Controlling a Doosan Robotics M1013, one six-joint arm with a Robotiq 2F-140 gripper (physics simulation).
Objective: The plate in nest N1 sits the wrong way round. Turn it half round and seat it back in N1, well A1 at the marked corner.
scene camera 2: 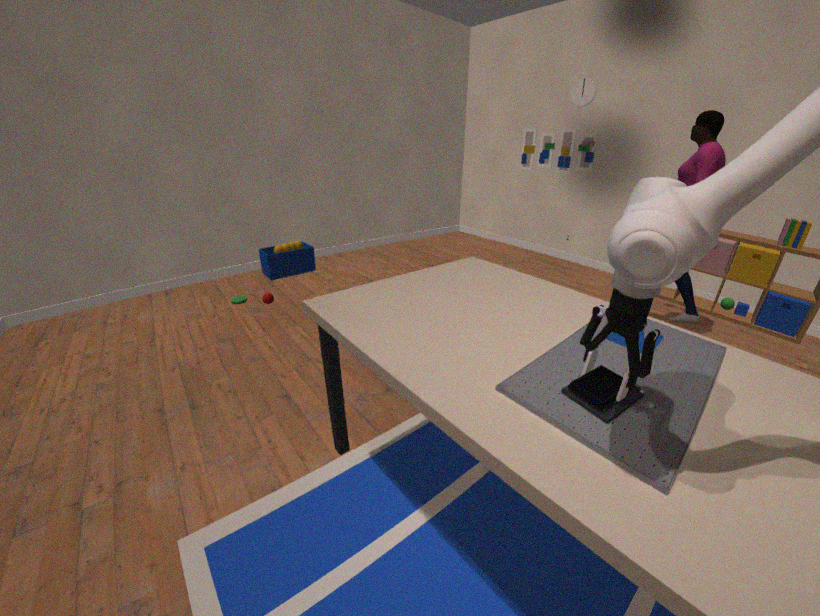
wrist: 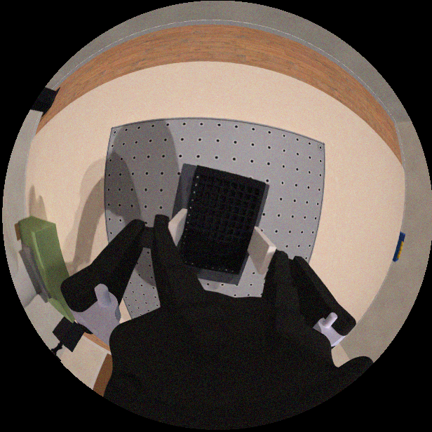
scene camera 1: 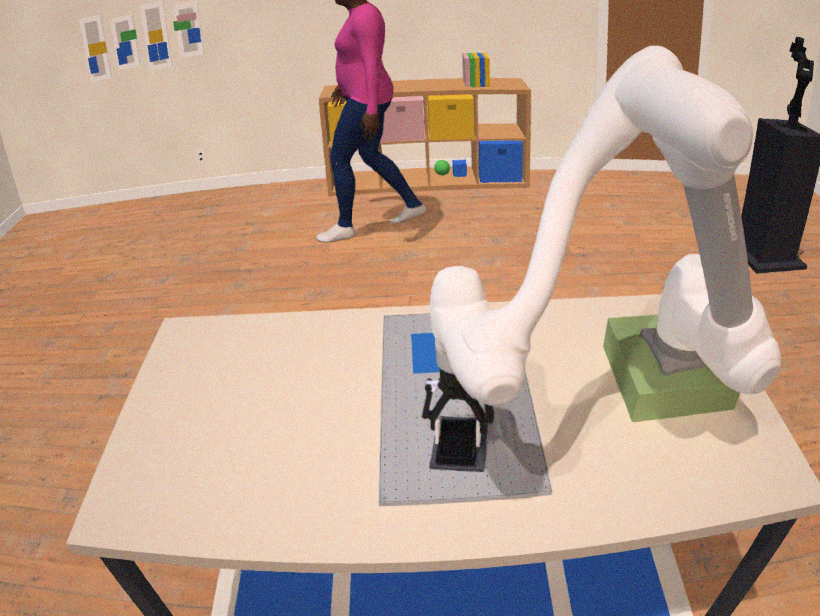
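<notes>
The plate (scene camera 1: 457, 452) (scene camera 2: 597, 389) (wrist: 229, 207) is black with a grid of wells. It lies level at the nest, dark grey (scene camera 1: 457, 467) (wrist: 185, 181), whose rim shows along its left and lower sides in the wrist view. Whether it is fully seated or slightly raised I cannot tell. My gripper (scene camera 1: 457, 440) (scene camera 2: 603, 385) (wrist: 217, 228) points down over it, with a pale pad against each long side, and looks shut on the plate. The marked corner and well A1 cannot be made out; no nest label is readable.
The nest stands on a grey perforated board (scene camera 1: 404, 457) (scene camera 2: 543, 381) (wrist: 295, 165) on the beige table (scene camera 1: 251, 424). A blue patch (scene camera 1: 422, 352) lies on the board behind the gripper. The arm's green base block (scene camera 1: 682, 397) (wrist: 45, 250) stands at the right in scene camera 1. A person (scene camera 1: 363, 59) walks behind the table.
</notes>
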